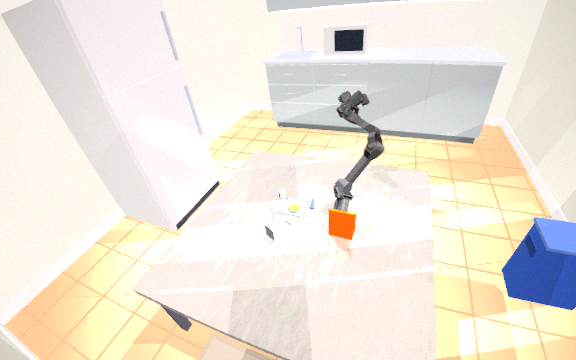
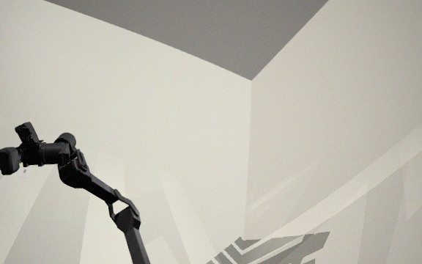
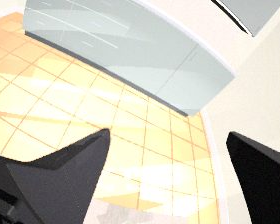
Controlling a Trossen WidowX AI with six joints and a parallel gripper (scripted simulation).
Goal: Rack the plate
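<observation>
Now: the plate 250 mm ahead of my gripper tip, 510 mm to the left of it and 430 mm below it. Also, from my gripper tip: dish rack 270 mm ahead, 680 mm to the left, 430 mm below.
</observation>
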